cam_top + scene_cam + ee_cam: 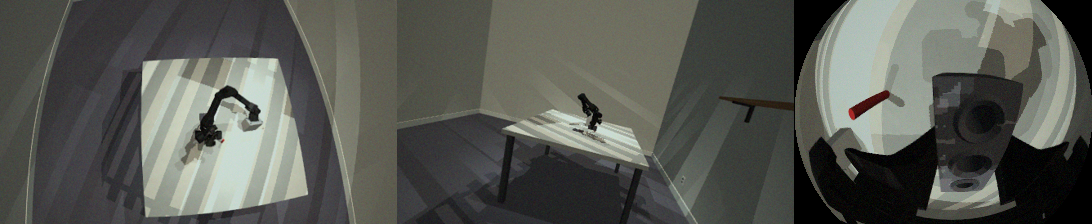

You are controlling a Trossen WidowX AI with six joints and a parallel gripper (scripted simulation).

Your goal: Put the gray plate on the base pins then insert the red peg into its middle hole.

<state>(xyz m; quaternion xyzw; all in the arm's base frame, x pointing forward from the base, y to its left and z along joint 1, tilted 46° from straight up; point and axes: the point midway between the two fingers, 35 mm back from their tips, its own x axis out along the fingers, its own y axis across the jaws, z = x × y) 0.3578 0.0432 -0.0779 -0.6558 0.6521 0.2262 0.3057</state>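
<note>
The red peg is 120 mm behind my gripper tip, 30 mm to the left of it and 20 mm below it. The rest, counted from my gripper tip: gray plate: 30 mm above.
</note>
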